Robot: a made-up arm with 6 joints. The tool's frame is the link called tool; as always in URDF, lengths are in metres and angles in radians. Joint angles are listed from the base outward.
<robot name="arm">
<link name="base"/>
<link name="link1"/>
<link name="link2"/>
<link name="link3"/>
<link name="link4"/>
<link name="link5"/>
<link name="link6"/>
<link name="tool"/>
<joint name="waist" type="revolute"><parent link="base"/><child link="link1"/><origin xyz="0.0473 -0.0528 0.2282"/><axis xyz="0 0 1"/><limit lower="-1.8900" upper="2.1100"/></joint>
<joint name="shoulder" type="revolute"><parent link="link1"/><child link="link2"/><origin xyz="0.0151 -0.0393 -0.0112"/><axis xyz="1 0 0"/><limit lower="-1.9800" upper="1.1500"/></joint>
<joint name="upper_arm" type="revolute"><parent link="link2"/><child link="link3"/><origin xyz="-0.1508 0.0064 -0.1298"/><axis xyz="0 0 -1"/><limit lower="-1.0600" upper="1.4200"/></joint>
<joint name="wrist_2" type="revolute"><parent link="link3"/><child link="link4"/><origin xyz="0.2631 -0.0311 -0.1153"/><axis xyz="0 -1 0"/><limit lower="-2.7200" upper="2.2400"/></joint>
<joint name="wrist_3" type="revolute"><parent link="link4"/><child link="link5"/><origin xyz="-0.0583 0.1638 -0.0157"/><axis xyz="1 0 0"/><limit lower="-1.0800" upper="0.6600"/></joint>
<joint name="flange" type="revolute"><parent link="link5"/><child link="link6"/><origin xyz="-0.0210 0.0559 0.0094"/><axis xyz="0 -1 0"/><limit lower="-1.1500" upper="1.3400"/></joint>
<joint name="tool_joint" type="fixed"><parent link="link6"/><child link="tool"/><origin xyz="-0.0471 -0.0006 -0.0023"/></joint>
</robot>
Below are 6 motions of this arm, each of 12 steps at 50 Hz.
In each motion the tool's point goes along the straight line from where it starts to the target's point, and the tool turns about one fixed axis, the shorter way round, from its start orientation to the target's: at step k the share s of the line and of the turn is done. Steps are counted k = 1, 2, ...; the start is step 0. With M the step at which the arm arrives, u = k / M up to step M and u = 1 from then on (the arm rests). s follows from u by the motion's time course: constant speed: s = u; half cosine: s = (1 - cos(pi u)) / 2; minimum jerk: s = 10 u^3 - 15 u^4 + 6 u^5.
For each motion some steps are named. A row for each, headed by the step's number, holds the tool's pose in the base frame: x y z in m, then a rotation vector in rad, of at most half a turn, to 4 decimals.
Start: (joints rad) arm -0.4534 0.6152 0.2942 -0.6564 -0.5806 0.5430
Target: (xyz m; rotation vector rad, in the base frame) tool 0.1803 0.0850 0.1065 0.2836 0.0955 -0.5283
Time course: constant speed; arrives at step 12
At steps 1, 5, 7, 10, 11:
1: 0.1697 0.1027 0.1117 0.1974 0.1163 -0.3745
5: 0.1735 0.0962 0.1098 0.2287 0.1088 -0.4304
7: 0.1755 0.0930 0.1089 0.2444 0.1051 -0.4584
10: 0.1784 0.0882 0.1074 0.2679 0.0993 -0.5003
11: 0.1793 0.0866 0.1070 0.2758 0.0974 -0.5143

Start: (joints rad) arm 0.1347 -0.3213 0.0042 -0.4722 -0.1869 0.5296
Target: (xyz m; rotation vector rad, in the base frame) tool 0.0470 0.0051 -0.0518 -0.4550 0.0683 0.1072
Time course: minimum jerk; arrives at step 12
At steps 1, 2, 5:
1: 0.0413 0.0156 -0.0597 -0.4818 -0.0748 0.2258
2: 0.0415 0.0153 -0.0595 -0.4811 -0.0704 0.2222
5: 0.0433 0.0120 -0.0570 -0.4729 -0.0256 0.1851

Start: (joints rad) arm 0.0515 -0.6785 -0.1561 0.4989 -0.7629 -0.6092
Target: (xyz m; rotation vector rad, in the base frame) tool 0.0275 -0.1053 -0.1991 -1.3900 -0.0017 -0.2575
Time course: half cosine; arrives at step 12
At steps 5, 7, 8, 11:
5: 0.0446 -0.1149 -0.1875 -1.3487 -0.0441 -0.2376
7: 0.0376 -0.1109 -0.1923 -1.3657 -0.0267 -0.2458
8: 0.0343 -0.1091 -0.1945 -1.3737 -0.0186 -0.2496
11: 0.0280 -0.1056 -0.1988 -1.3889 -0.0029 -0.2570

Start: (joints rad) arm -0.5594 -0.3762 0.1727 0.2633 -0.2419 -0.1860
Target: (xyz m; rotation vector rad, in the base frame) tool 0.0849 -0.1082 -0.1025 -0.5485 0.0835 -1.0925
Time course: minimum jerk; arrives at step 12
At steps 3, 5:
3: 0.0866 -0.0692 -0.1143 -0.6261 0.0776 -0.7898
5: 0.0861 -0.0798 -0.1111 -0.6063 0.0793 -0.8722

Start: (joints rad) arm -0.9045 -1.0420 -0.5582 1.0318 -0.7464 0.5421
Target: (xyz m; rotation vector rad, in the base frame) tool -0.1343 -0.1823 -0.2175 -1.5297 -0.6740 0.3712
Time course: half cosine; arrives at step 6
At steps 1, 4, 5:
1: -0.1320 -0.1904 -0.2173 -1.5381 -0.7372 0.4258
4: -0.1337 -0.1845 -0.2174 -1.5321 -0.6909 0.3858
5: -0.1341 -0.1829 -0.2175 -1.5304 -0.6785 0.3751

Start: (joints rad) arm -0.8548 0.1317 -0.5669 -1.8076 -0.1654 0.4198
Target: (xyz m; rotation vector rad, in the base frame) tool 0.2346 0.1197 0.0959 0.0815 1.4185 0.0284
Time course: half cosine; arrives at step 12
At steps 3, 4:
3: 0.2403 0.1383 0.1326 0.1776 1.3043 -0.0074
4: 0.2396 0.1360 0.1282 0.1661 1.3183 -0.0031

